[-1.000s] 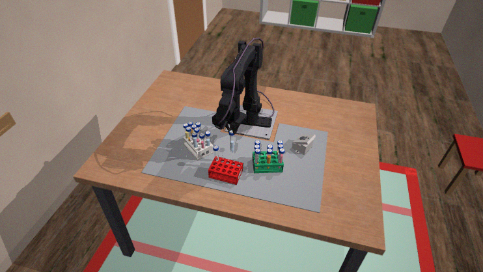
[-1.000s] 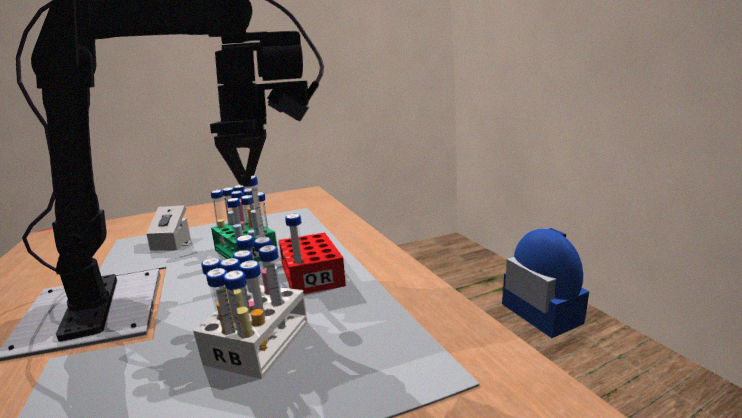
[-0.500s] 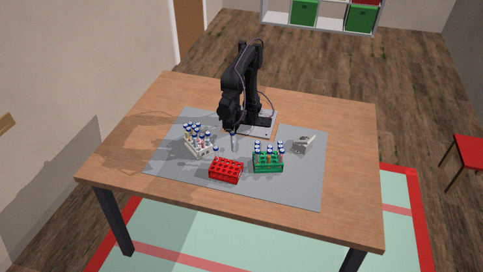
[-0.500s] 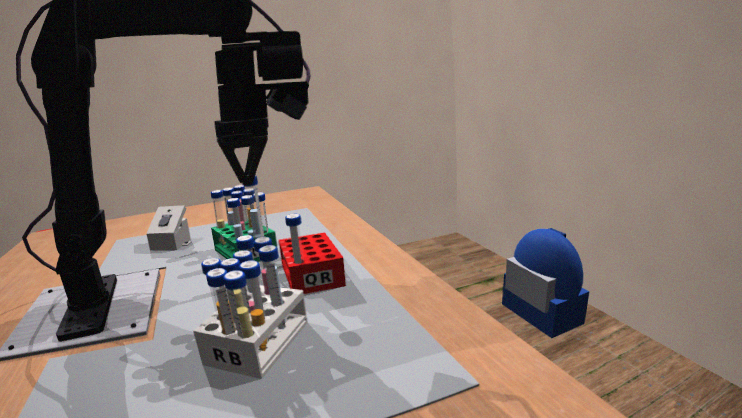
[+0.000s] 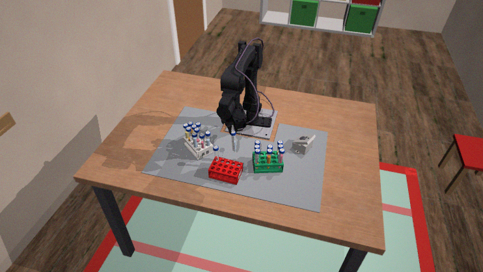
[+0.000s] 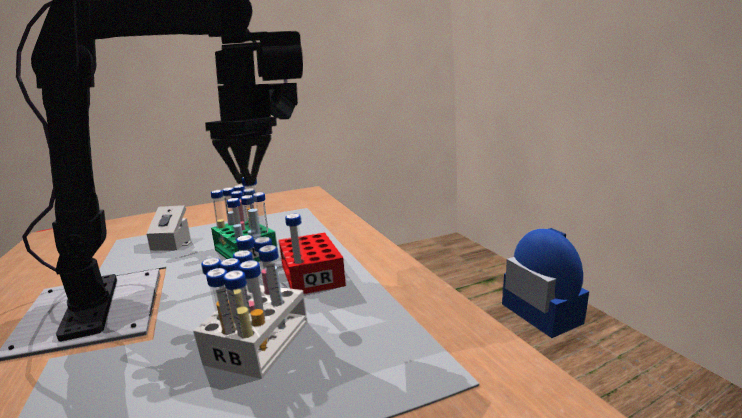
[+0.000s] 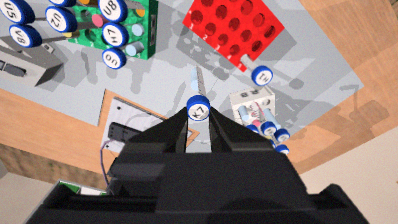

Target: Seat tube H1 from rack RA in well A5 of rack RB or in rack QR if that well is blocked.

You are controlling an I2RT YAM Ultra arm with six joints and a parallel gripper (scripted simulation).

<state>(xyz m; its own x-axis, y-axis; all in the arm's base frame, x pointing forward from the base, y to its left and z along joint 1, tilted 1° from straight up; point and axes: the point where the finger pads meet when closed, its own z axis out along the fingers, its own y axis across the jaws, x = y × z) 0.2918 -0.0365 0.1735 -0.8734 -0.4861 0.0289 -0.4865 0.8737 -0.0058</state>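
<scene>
My hand is 6 cm above the clear tube, 1 cm to the right of it and 1 cm short of it. Also, from my hand: red rack QR 15 cm below, 8 cm ahead, 1 cm to the right; then grey done button box 30 cm to the left, 16 cm behind, 13 cm below; then white rack RB 17 cm to the right, 15 cm below, 4 cm behind.
</scene>
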